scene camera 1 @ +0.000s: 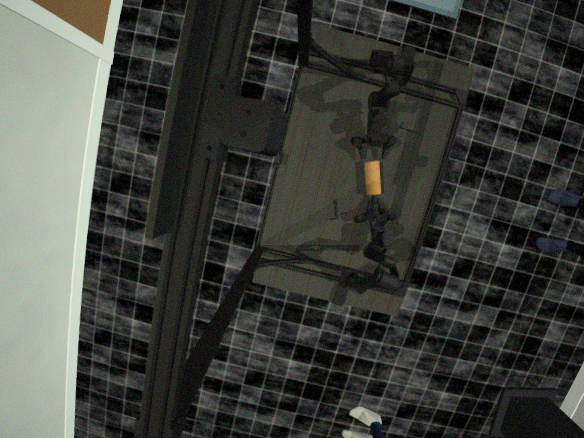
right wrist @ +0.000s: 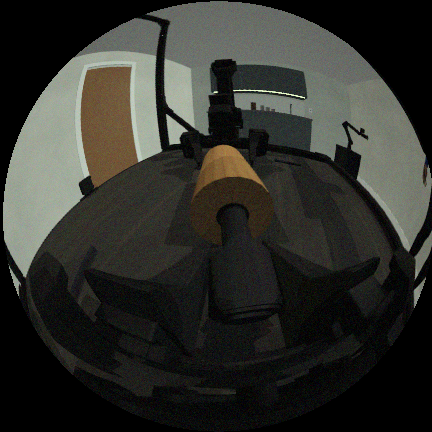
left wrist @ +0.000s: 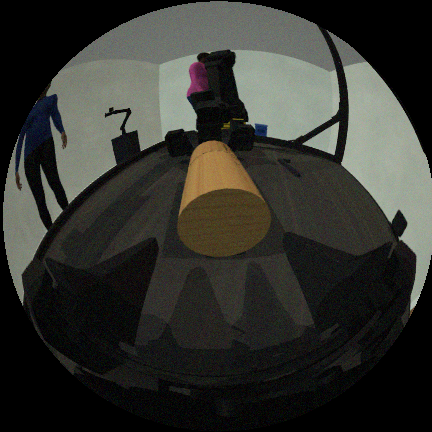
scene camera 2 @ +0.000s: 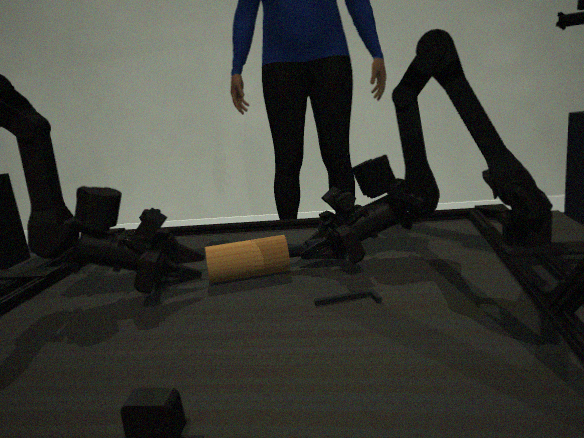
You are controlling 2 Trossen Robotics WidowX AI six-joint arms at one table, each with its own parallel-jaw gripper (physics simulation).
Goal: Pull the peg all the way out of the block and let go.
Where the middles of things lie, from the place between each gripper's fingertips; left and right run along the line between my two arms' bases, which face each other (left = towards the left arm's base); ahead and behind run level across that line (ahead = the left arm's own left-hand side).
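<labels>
Cylindrical block point(scene camera 2: 262, 256): 80 mm to the right of my left hand, 10 mm ahead of it.
Cylindrical block: 90 mm to the left of my right hand, 20 mm behind it, 10 mm above it.
</labels>
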